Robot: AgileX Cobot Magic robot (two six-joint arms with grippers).
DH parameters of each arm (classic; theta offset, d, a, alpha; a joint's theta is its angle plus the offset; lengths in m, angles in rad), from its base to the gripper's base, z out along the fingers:
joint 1: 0 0.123 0 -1.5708
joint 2: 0.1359 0 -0.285 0
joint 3: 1.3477 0 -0.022 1.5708
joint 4: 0 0.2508 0 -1.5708
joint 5: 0 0 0.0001 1.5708
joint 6: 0 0.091 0 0
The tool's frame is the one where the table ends.
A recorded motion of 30 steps. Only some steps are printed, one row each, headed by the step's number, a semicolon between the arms.
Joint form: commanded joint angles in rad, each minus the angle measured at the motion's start. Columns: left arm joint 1, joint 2, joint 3, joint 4, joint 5, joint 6; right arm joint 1, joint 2, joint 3, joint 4, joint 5, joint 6.
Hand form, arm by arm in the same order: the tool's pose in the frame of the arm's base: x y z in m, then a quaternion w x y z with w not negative. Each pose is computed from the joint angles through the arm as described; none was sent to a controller.
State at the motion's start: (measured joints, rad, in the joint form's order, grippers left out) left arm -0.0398 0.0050 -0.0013 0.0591 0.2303 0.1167; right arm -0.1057 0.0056 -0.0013 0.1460 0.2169 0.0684
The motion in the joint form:
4: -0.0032 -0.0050 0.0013 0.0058 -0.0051 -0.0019; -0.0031 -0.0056 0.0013 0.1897 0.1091 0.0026
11: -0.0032 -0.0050 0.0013 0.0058 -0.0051 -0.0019; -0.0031 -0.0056 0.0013 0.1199 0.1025 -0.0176
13: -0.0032 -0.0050 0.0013 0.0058 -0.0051 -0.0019; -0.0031 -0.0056 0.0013 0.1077 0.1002 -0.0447
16: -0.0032 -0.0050 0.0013 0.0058 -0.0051 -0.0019; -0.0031 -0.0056 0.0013 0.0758 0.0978 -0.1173
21: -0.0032 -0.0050 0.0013 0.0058 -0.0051 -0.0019; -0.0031 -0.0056 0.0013 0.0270 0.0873 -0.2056
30: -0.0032 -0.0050 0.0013 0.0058 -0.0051 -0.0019; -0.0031 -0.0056 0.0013 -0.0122 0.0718 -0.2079
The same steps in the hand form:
4: 0.0557 -0.0011 0.1928 0.65496 0.07845 0.74993 0.04977; 0.0545 0.0037 0.1854 0.61169 0.16062 0.76392 0.12831
11: 0.0557 -0.0011 0.1928 0.65496 0.07845 0.74993 0.04977; 0.0545 0.0016 0.1853 0.61791 0.13461 0.76905 0.09285
13: 0.0557 -0.0011 0.1928 0.65496 0.07845 0.74993 0.04977; 0.0545 0.0012 0.1854 0.62028 0.12098 0.77093 0.07928
16: 0.0557 -0.0011 0.1928 0.65496 0.07845 0.74993 0.04977; 0.0545 0.0003 0.1854 0.62380 0.08433 0.77581 0.04330
21: 0.0557 -0.0011 0.1928 0.65496 0.07845 0.74993 0.04977; 0.0546 -0.0012 0.1861 0.62813 0.03701 0.77721 -0.00531
30: 0.0557 -0.0011 0.1928 0.65496 0.07845 0.74993 0.04977; 0.0547 -0.0025 0.1873 0.63297 0.02574 0.77340 -0.02329

